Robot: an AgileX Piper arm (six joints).
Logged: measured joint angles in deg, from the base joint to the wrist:
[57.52 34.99 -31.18 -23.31 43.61 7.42]
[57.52 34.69 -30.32 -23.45 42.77 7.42]
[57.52 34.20 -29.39 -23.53 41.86 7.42]
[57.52 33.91 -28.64 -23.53 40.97 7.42]
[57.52 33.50 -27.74 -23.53 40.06 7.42]
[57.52 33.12 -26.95 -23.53 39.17 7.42]
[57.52 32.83 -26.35 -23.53 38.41 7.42]
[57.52 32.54 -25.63 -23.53 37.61 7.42]
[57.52 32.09 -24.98 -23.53 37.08 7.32]
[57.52 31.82 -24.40 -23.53 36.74 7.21]
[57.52 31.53 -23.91 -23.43 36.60 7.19]
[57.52 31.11 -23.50 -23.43 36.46 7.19]
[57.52 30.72 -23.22 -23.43 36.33 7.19]
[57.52 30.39 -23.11 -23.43 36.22 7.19]
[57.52 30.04 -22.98 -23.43 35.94 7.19]
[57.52 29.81 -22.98 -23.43 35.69 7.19]
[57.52 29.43 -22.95 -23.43 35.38 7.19]
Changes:
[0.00 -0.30 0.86 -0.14 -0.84 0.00]
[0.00 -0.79 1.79 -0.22 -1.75 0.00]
[0.00 -1.08 2.54 -0.22 -2.64 0.00]
[0.00 -1.49 3.44 -0.22 -3.55 0.00]
[0.00 -1.87 4.23 -0.22 -4.44 0.00]
[0.00 -2.16 4.83 -0.22 -5.20 0.00]
[0.00 -2.45 5.55 -0.22 -6.00 0.00]
[0.00 -2.90 6.20 -0.22 -6.53 -0.10]
[0.00 -3.17 6.78 -0.22 -6.87 -0.21]
[0.00 -3.46 7.27 -0.12 -7.01 -0.23]
[0.00 -3.88 7.68 -0.12 -7.15 -0.23]
[0.00 -4.27 7.96 -0.12 -7.28 -0.23]
[0.00 -4.60 8.07 -0.12 -7.39 -0.23]
[0.00 -4.95 8.20 -0.12 -7.67 -0.23]
[0.00 -5.18 8.20 -0.12 -7.92 -0.23]
[0.00 -5.56 8.23 -0.12 -8.23 -0.23]

